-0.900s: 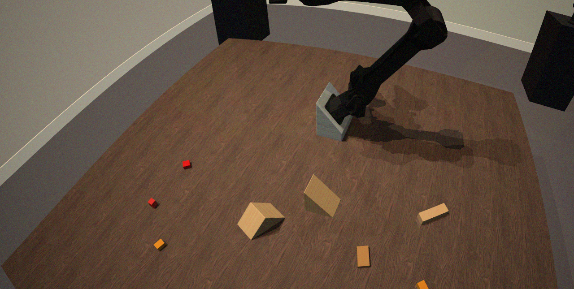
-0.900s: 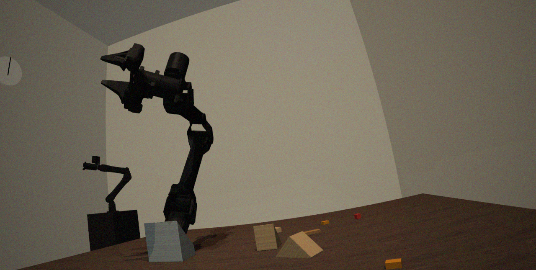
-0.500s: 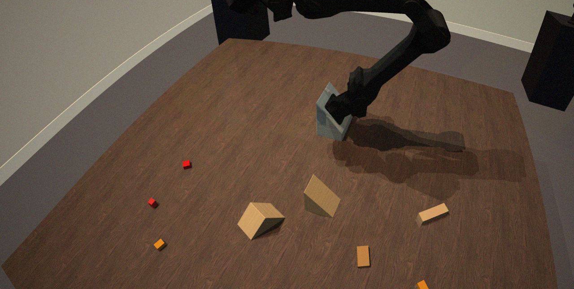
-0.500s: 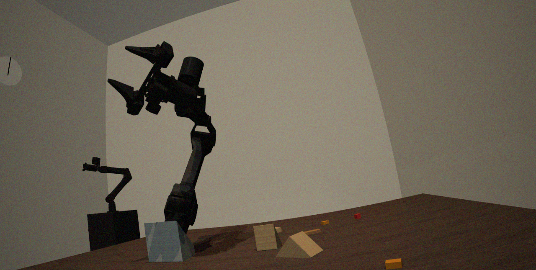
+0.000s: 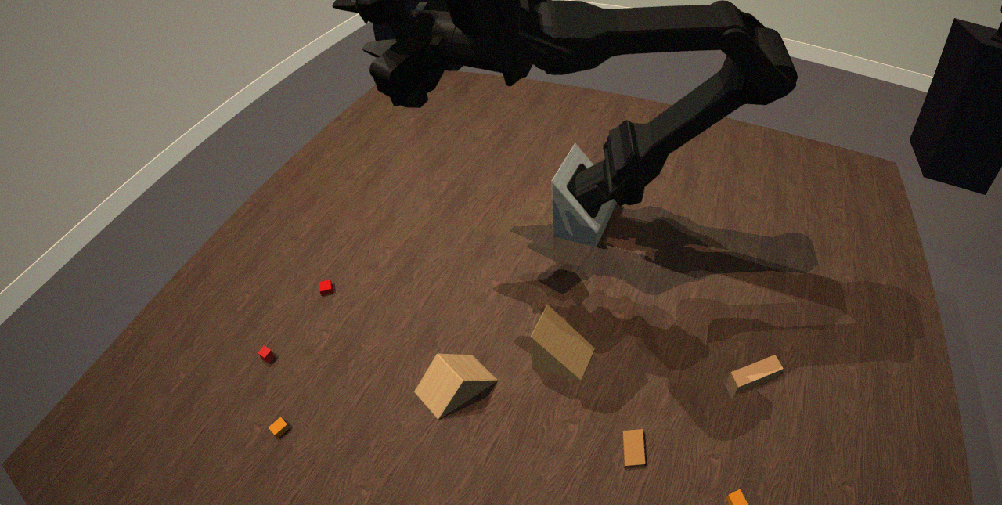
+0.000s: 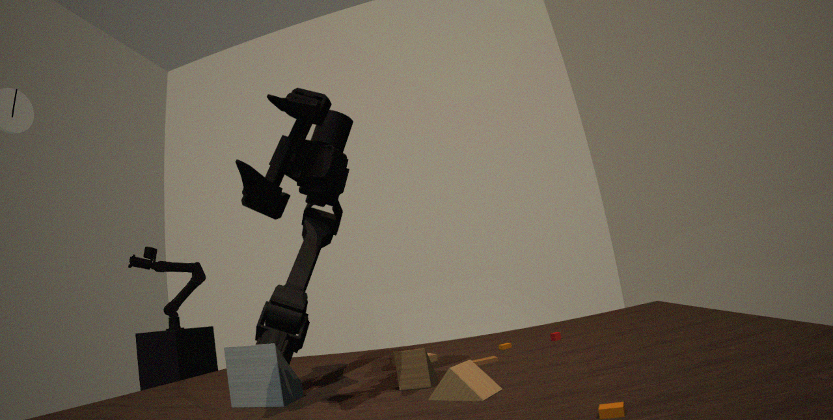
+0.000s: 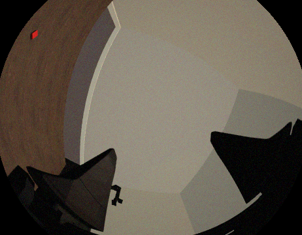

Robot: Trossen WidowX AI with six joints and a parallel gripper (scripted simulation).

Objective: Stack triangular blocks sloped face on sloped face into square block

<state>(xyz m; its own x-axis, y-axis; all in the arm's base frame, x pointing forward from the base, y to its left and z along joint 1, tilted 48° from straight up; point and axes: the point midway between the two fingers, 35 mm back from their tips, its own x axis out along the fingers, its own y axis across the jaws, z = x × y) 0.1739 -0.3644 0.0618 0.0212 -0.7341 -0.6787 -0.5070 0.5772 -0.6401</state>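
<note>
Right now my gripper tip is 17 cm short of the tan triangular block, 19 cm to the right of it and 36 cm above it. The rest, counted from my gripper tip: tan wooden triangular block (8 cm ahead, 28 cm to the left, 36 cm below); then tan plank (3 cm ahead, 55 cm to the left, 37 cm below).
</note>
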